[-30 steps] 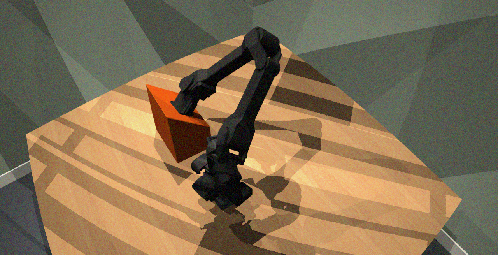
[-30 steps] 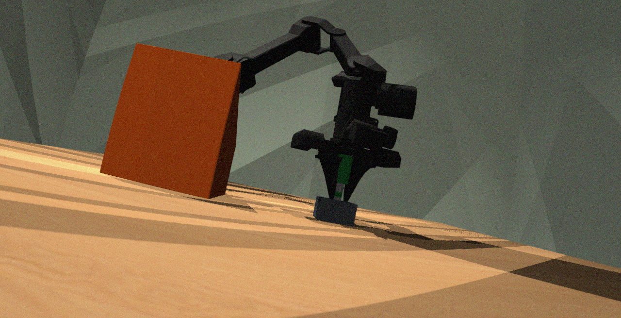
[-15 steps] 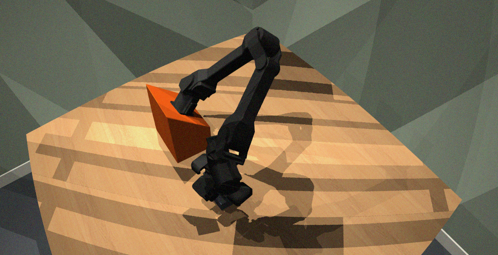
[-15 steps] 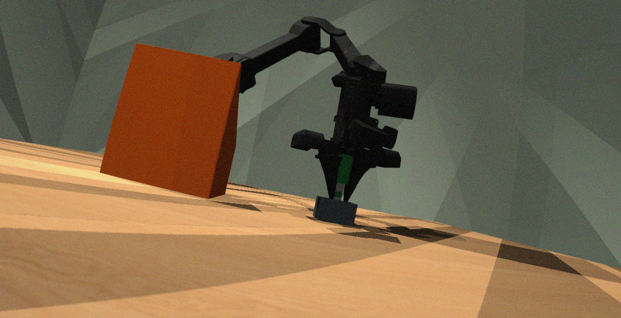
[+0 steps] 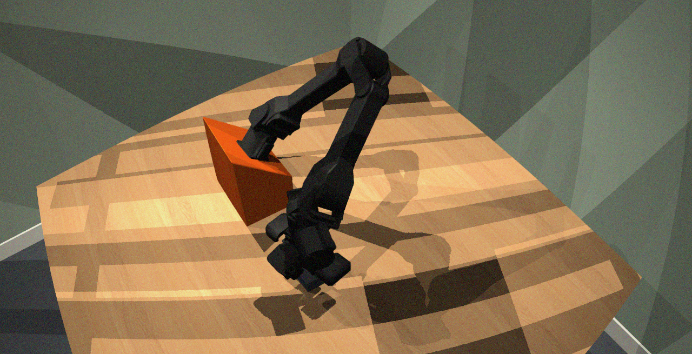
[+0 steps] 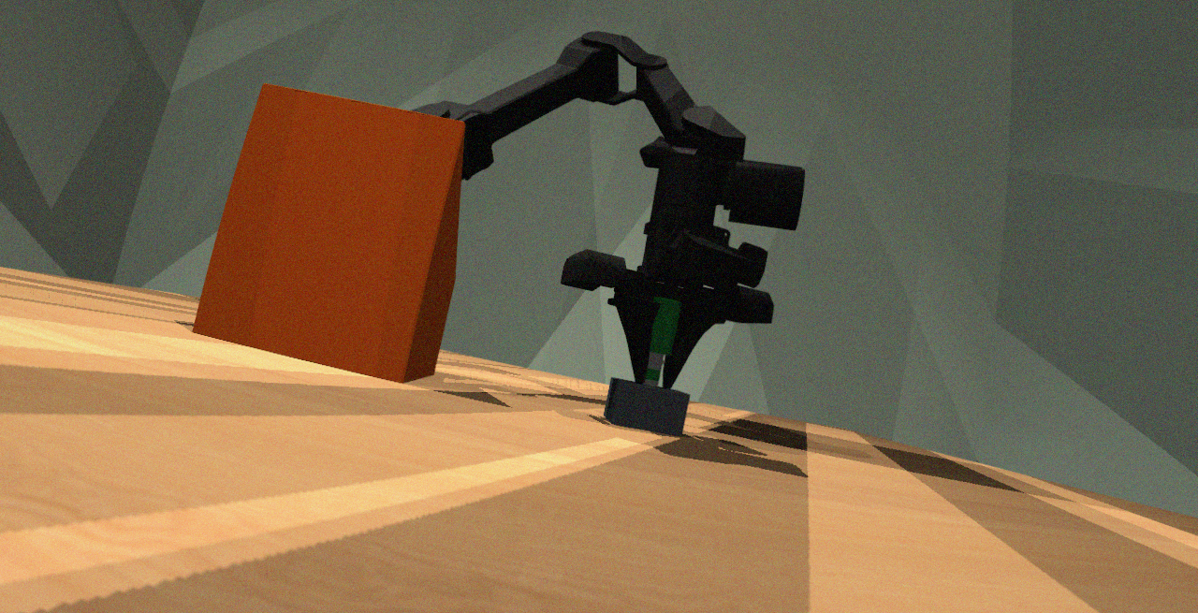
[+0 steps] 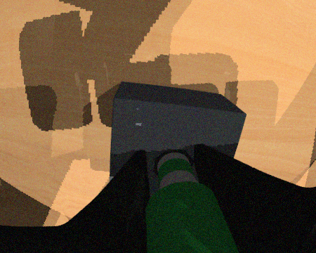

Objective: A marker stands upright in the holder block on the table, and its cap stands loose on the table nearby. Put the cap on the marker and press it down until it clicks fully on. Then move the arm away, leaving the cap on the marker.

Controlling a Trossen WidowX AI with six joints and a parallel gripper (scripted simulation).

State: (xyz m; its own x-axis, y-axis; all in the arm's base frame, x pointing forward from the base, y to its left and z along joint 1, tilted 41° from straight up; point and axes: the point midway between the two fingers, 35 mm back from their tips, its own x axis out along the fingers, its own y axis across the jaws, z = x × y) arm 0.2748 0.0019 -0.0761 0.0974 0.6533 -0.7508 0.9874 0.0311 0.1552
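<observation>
Right now my gripper tip is 1 cm to the right of the green cap and 5 cm below it.
</observation>
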